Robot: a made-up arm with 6 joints. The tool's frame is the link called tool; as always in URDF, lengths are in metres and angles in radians. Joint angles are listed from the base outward. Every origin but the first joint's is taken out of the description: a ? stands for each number. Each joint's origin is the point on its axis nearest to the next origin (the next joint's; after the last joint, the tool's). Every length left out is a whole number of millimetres.
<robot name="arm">
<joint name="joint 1" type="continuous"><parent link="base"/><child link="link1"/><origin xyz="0.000 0.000 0.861" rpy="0.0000 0.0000 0.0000"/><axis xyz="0 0 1"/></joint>
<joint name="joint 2" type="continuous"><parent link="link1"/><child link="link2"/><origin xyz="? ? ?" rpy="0.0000 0.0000 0.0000"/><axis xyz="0 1 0"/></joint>
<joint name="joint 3" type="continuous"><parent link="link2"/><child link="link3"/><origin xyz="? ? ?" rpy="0.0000 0.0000 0.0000"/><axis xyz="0 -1 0"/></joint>
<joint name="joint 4" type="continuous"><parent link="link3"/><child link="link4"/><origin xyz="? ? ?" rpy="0.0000 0.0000 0.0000"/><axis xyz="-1 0 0"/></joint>
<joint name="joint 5" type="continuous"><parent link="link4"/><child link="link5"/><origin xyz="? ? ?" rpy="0.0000 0.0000 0.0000"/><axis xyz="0 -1 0"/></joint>
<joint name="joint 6" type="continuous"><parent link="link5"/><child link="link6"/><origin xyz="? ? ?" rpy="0.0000 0.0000 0.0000"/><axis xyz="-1 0 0"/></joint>
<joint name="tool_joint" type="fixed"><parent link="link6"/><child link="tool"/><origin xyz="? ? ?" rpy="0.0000 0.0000 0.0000"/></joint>
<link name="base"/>
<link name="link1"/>
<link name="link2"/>
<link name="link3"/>
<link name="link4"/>
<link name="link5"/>
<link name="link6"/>
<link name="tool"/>
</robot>
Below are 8 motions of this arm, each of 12 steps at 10 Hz.
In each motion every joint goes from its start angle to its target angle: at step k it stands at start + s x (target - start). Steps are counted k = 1, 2, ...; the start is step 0. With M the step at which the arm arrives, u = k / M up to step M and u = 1 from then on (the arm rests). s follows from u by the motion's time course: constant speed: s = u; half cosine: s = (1 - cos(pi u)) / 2; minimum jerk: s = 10 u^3 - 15 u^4 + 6 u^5.
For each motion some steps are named. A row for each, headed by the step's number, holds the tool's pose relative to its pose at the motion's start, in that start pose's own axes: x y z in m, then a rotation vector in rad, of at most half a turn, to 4 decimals.
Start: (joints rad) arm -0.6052 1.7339 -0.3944 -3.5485 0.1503 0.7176
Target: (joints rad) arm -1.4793 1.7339 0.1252 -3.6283 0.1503 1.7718
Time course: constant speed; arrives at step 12
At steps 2, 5, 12:
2: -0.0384 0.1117 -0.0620 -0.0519 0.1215 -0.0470
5: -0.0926 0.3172 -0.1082 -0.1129 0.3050 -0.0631
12: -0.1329 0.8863 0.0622 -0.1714 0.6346 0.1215

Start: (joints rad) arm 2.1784 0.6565 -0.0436 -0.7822 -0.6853 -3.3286
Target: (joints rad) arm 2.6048 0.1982 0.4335 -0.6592 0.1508 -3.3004
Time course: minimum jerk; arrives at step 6
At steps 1, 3, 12:
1: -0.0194 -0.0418 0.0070 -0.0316 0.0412 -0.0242
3: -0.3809 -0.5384 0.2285 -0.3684 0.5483 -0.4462
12: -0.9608 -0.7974 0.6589 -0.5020 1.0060 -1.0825

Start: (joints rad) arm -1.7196 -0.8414 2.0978 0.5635 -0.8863 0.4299
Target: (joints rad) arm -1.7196 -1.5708 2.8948 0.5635 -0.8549 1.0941
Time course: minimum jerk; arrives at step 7
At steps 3, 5, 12:
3: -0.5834 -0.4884 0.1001 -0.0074 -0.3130 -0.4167
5: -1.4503 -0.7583 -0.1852 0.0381 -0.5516 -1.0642
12: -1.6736 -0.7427 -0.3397 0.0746 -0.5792 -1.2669

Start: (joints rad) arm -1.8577 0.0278 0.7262 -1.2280 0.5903 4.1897
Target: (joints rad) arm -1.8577 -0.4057 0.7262 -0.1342 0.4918 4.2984
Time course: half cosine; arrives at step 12
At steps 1, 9, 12:
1: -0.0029 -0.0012 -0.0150 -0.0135 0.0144 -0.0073
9: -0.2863 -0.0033 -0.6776 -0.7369 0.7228 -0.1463
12: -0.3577 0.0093 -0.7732 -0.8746 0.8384 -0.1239

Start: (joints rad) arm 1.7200 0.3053 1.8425 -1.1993 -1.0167 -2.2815
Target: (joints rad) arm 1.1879 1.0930 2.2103 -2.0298 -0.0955 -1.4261
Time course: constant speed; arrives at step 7
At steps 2, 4, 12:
2: -0.0091 0.1888 0.2077 -0.0962 0.1290 0.2102
4: -0.1315 0.3862 0.4175 -0.1834 0.1875 0.5053
12: -0.5151 0.6318 0.7000 -0.2879 0.1074 1.0514

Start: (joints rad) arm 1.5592 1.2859 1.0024 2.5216 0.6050 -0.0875
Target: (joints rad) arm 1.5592 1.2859 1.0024 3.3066 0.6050 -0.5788
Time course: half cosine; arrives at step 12
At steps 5, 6, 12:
5: -0.0030 0.0359 -0.0075 -0.0576 0.0293 0.1625
6: -0.0055 0.0476 -0.0121 -0.0782 0.0464 0.2174
12: -0.0211 0.0866 -0.0382 -0.1624 0.1436 0.4150

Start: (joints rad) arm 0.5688 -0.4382 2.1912 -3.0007 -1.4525 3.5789
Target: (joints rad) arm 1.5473 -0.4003 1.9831 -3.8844 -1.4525 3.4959
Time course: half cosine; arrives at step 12
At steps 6, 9, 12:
6: -0.3168 -0.5523 -0.1862 -0.3019 0.3827 -0.6457
9: -0.6485 -0.8653 -0.1142 -0.5411 0.5321 -1.1647
12: -0.7961 -0.9546 -0.0418 -0.6464 0.5596 -1.3899

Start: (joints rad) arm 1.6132 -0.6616 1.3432 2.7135 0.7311 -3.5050
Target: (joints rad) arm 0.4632 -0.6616 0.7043 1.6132 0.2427 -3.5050
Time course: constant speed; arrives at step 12
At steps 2, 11, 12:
2: 0.1200 0.0353 -0.1452 -0.0019 0.0466 -0.0067
11: 0.4253 -0.3323 -0.5408 0.0908 -0.1373 -0.2827
12: 0.4257 -0.3975 -0.5380 0.0949 -0.2056 -0.3161

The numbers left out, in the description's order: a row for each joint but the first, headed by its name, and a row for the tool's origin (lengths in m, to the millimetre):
joint 2: 0.235 0.000 0.000
joint 3: 0.000 0.000 0.739
joint 4: 0.955 0.000 0.238
joint 5: 0.000 0.000 0.000
joint 6: 0.223 0.000 0.000
tool: 0.000 0.000 0.000

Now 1 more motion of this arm.
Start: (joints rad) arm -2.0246 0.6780 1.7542 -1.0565 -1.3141 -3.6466
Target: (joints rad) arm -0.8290 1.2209 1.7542 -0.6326 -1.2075 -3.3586
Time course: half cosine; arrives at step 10
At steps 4, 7, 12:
4: 0.4921 0.0442 0.2581 -0.0192 -0.3106 -0.0526
7: 0.9461 -0.0922 0.9848 -0.1781 -0.7478 -0.1342
12: 0.9973 -0.2007 1.4202 -0.3050 -0.9483 -0.1924

